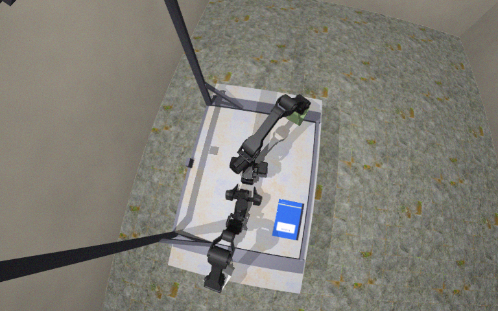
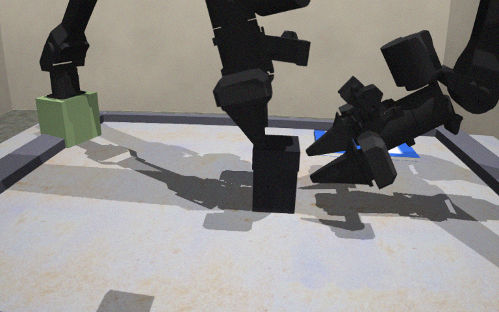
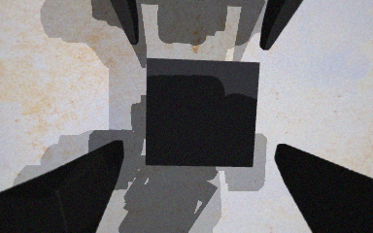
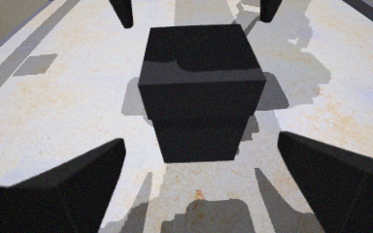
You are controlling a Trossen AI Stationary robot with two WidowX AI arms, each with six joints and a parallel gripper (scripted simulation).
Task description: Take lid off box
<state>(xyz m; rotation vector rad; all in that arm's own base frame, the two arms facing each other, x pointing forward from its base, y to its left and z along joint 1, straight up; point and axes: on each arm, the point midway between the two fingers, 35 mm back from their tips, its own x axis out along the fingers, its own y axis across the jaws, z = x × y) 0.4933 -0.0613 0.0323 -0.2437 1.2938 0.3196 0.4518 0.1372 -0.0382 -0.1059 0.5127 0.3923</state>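
Right now the black lid is 20 mm behind my right hand and 70 mm to the left of it. Also, from my right hand: black box (20 mm behind, 70 mm to the left, 30 mm below); then blue book (290 mm ahead, 40 mm to the right, 70 mm below).
Right now the black lid is 1 cm ahead of my left hand, 3 cm to the right of it and 5 cm below it. From my left hand the other things lie so: black box (1 cm ahead, 3 cm to the right, 9 cm below); blue book (32 cm ahead, 14 cm to the right, 13 cm below).
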